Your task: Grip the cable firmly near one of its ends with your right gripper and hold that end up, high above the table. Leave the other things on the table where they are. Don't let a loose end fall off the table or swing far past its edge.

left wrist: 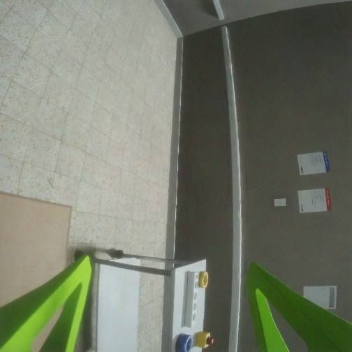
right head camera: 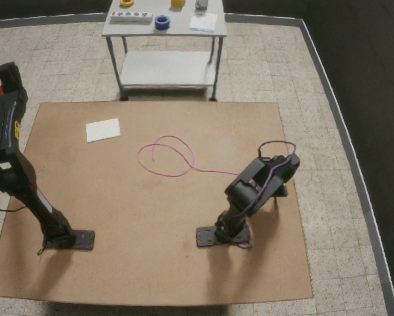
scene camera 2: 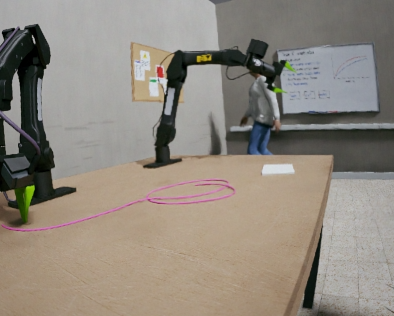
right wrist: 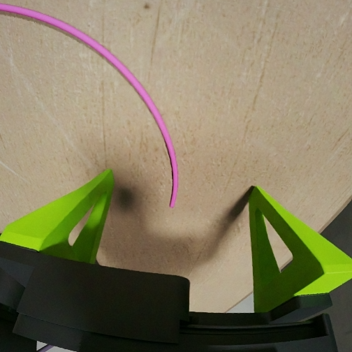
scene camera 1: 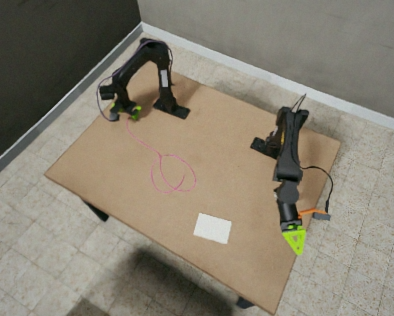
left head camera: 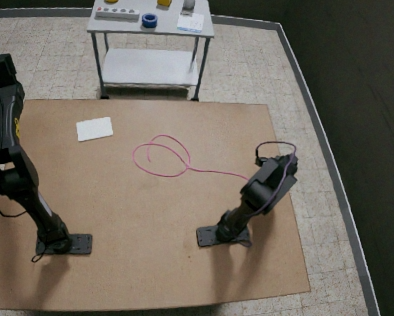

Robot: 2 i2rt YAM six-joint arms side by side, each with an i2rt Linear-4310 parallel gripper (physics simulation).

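Note:
The pink cable (left head camera: pixel 202 170) (right head camera: pixel 215 171) (scene camera 1: pixel 145 145) (scene camera 2: pixel 115 209) lies on the table, looped in its middle. One end lies inside the loops; the other reaches under my right arm. In the right wrist view that end of the cable (right wrist: pixel 174 170) lies between the spread green fingers, touching neither. My right gripper (right wrist: pixel 183 184) (scene camera 1: pixel 125 111) is open, points down and has its fingertips close above the table. The head views hide this end behind the arm. My left gripper (left wrist: pixel 170 269) (scene camera 2: pixel 290 81) is open and empty, high above the table's far left part in the head views.
A flat white card (left head camera: pixel 94 129) (right head camera: pixel 103 130) (scene camera 1: pixel 212 228) (scene camera 2: pixel 278 169) lies beyond the loops in the head views. A trolley (left head camera: pixel 150 31) (right head camera: pixel 165 33) with a power strip and blue tape stands behind the table. The table's side edge is near my right gripper.

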